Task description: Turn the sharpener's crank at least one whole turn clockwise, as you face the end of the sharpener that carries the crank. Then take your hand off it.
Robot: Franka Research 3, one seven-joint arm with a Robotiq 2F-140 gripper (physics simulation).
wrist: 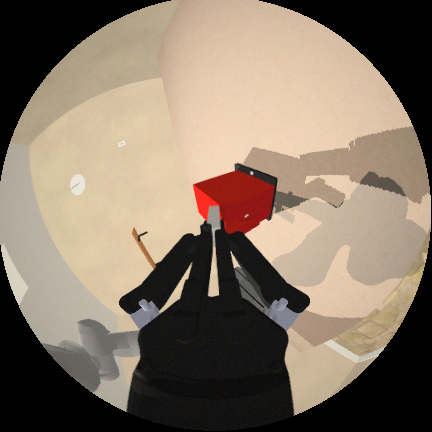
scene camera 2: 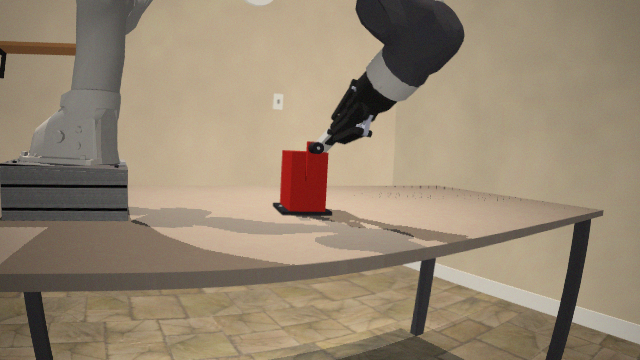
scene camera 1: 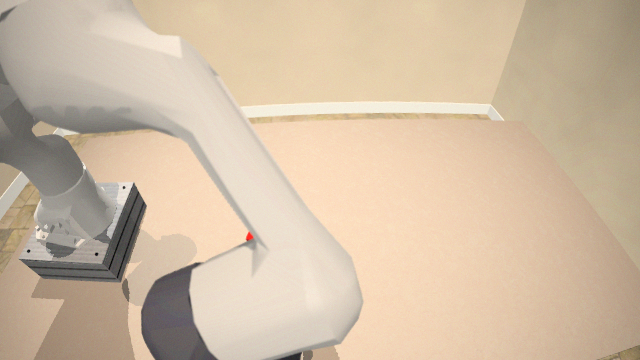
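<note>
The red box-shaped sharpener (scene camera 2: 300, 185) (wrist: 235, 187) stands upright on its black base (scene camera 2: 278, 209) (wrist: 257, 174); in the scene camera 1 view a small red bit (scene camera 1: 249, 236) shows beside the arm. In the scene camera 2 view the crank's red arm (scene camera 2: 310, 146) points up above the box top, with the black knob (scene camera 2: 316, 148) at its upper end. My gripper (scene camera 2: 326, 140) (wrist: 213, 213) is shut and empty, slanting down from the upper right. Its light fingertips overlap the knob in the scene camera 2 view; contact cannot be told. The knob is hidden in the wrist view.
The sharpener is on the beige table (scene camera 1: 450, 225) (scene camera 2: 175, 280). The arm's grey base block (scene camera 1: 125, 235) (scene camera 2: 65, 192) stands to the left. The arm's large links (scene camera 1: 280, 300) cover most of the sharpener in the scene camera 1 view. Walls stand behind and to the right.
</note>
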